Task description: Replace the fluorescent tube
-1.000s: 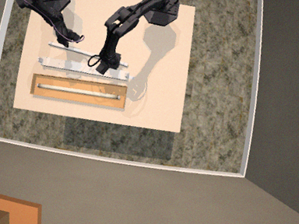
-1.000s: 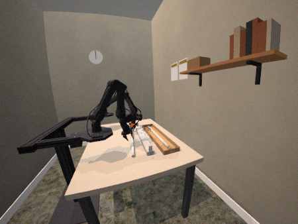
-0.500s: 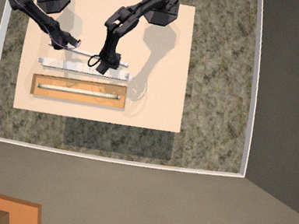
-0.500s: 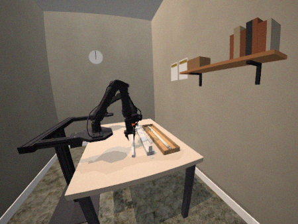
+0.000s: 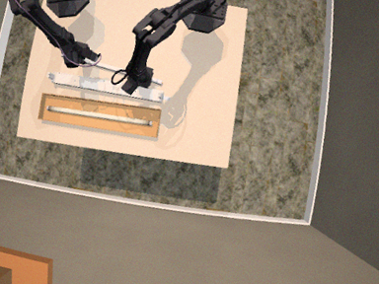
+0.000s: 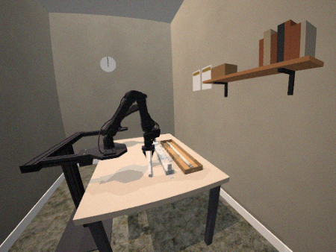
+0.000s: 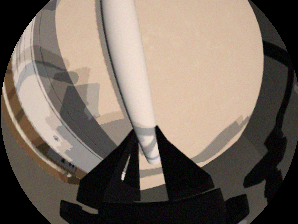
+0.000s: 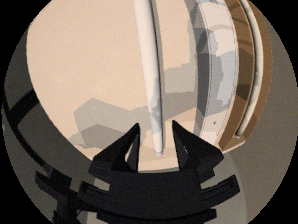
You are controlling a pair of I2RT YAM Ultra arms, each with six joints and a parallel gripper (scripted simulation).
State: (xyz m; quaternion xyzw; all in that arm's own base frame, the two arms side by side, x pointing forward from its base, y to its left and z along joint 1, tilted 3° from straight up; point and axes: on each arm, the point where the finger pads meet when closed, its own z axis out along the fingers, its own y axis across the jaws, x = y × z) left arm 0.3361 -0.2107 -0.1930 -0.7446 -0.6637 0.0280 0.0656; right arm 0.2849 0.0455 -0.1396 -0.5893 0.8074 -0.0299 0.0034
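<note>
My right hand is 20 mm short of the LED tube, 120 mm to the right of it and 60 mm above it. The rest, counted from my right hand: carton 280 mm ahead, 100 mm to the left, 50 mm below; then light fixture 120 mm ahead, 120 mm to the left, 20 mm below; then old fluorescent tube 280 mm ahead, 100 mm to the left, 50 mm below.
</note>
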